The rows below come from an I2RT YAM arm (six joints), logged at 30 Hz.
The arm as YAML. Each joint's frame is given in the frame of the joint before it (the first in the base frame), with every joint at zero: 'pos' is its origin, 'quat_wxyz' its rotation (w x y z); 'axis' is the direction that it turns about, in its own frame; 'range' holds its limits. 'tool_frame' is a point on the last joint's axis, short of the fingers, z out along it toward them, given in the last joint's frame.
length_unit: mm
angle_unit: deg
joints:
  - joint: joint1
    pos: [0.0, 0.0, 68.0]
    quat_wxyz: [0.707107, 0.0, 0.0, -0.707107]
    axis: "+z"
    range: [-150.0, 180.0]
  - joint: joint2
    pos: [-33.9, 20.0, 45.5]
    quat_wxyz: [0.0, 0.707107, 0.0, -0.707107]
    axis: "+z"
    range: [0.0, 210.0]
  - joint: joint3
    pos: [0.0, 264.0, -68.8]
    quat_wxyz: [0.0, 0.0, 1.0, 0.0]
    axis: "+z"
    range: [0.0, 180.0]
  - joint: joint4
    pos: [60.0, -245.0, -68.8]
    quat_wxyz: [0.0, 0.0, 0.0, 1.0]
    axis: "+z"
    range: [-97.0, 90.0]
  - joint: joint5
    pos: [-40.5, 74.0, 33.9]
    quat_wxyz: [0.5, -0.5, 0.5, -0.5]
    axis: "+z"
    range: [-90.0, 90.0]
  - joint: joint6
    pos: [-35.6, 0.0, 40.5]
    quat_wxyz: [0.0, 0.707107, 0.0, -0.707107]
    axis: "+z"
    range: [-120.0, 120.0]
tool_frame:
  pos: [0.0, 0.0, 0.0]
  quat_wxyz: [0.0, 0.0, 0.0, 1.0]
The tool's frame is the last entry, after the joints.
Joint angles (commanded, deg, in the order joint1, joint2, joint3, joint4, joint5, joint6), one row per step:
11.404, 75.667, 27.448, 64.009, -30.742, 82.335
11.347, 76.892, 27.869, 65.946, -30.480, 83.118
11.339, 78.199, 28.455, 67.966, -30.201, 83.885
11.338, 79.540, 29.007, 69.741, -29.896, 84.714
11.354, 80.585, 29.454, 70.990, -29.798, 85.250
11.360, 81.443, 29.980, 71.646, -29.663, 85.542
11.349, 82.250, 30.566, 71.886, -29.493, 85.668
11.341, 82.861, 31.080, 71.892, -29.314, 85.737
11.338, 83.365, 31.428, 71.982, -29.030, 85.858
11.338, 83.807, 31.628, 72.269, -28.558, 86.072
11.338, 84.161, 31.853, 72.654, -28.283, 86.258
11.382, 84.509, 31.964, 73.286, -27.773, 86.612
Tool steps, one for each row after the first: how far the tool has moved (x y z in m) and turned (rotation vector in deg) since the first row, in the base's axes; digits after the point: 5 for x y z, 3 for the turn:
0.00300, 0.00019, 0.00044, 0.851, -0.578, -0.119
0.00637, 0.00068, 0.00145, 1.732, -1.330, -0.192
0.00985, 0.00120, 0.00159, 2.607, -1.737, -0.255
0.01257, 0.00177, 0.00145, 3.146, -2.018, -0.178
0.01537, 0.00229, 0.00148, 3.460, -2.138, -0.214
0.01846, 0.00276, 0.00129, 3.607, -2.068, -0.352
0.02108, 0.00315, 0.00118, 3.695, -1.927, -0.513
0.02308, 0.00338, 0.00083, 3.858, -1.772, -0.755
0.02457, 0.00341, 0.00035, 4.172, -1.660, -1.143
0.02575, 0.00350, 0.00055, 4.447, -1.780, -1.344
0.02656, 0.00360, 0.00062, 4.950, -1.917, -1.671

